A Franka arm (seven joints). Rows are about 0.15 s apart.
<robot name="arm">
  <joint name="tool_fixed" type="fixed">
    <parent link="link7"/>
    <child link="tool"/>
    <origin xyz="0 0 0.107" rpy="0 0 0"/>
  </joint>
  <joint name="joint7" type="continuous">
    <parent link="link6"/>
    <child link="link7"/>
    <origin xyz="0.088 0 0" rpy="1.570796 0 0"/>
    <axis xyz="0 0 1"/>
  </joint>
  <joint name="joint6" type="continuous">
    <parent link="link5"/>
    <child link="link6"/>
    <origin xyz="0 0 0" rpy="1.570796 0 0"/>
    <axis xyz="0 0 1"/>
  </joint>
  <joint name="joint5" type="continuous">
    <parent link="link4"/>
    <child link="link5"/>
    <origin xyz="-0.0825 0.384 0" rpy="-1.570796 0 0"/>
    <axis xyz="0 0 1"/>
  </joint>
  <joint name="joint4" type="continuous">
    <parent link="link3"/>
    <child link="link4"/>
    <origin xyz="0.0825 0 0" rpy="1.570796 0 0"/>
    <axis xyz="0 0 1"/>
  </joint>
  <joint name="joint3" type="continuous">
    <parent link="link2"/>
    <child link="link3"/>
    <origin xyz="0 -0.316 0" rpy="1.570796 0 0"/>
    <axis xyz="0 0 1"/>
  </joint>
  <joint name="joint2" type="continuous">
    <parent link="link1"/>
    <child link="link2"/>
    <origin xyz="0 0 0" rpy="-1.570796 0 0"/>
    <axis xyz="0 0 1"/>
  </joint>
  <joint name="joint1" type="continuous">
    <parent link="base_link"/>
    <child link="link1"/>
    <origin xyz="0 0 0.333" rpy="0 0 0"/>
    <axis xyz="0 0 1"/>
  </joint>
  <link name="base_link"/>
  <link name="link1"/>
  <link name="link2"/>
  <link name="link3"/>
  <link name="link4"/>
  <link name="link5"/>
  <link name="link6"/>
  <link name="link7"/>
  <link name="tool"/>
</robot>
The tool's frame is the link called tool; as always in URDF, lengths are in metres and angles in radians. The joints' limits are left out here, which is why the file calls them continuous.
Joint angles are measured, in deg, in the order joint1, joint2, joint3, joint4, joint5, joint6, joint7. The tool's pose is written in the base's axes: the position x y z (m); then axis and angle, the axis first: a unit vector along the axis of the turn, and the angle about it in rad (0 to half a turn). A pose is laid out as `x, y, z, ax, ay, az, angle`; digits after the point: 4 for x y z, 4 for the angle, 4 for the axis.
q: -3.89, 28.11, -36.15, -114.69, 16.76, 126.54, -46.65
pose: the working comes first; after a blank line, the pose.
Where each joint sits with the arm in this pose, in the base's axes (m; each line is computed from the numbers above, not from the rounded line before):
joint1: 0.0000 0.0000 0.3330
joint2: 0.0000 0.0000 0.3330
joint3: 0.1485 -0.0101 0.6117
joint4: 0.2039 -0.0626 0.5803
joint5: 0.4208 -0.3041 0.3591
joint6: 0.4208 -0.3041 0.3591
joint7: 0.4768 -0.3705 0.3451
the tool: 0.4591 -0.3631 0.2398

0.4591, -0.3631, 0.2398, -0.9962, 0.0246, 0.0838, 3.0765
